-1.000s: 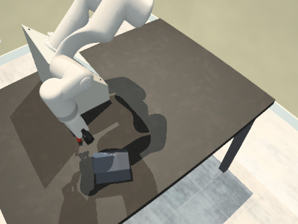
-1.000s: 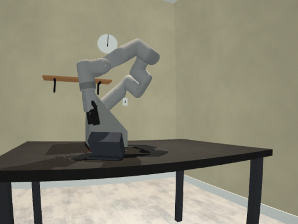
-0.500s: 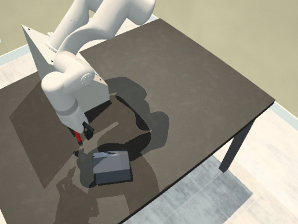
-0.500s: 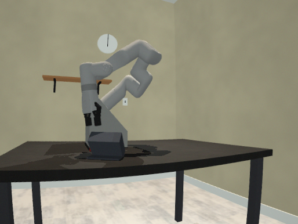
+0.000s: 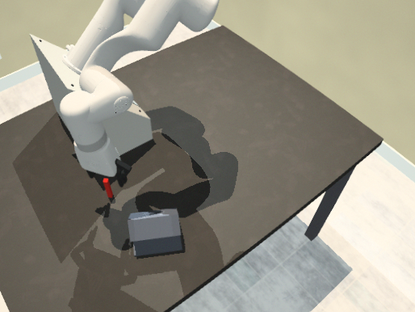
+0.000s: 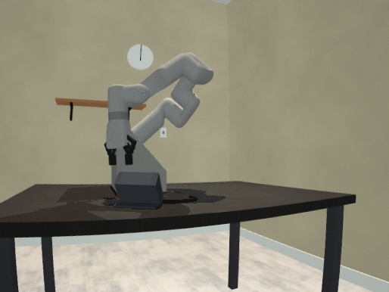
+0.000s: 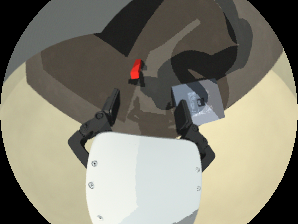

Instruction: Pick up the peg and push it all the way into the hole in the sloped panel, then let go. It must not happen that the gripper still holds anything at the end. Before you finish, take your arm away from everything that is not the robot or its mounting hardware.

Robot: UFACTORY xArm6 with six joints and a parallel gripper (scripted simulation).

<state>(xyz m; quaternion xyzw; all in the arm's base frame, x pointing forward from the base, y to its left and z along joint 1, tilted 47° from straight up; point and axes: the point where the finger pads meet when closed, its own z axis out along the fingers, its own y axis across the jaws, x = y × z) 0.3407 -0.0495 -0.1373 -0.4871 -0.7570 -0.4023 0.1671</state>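
The peg is 3 cm behind my hand and 9 cm below it.
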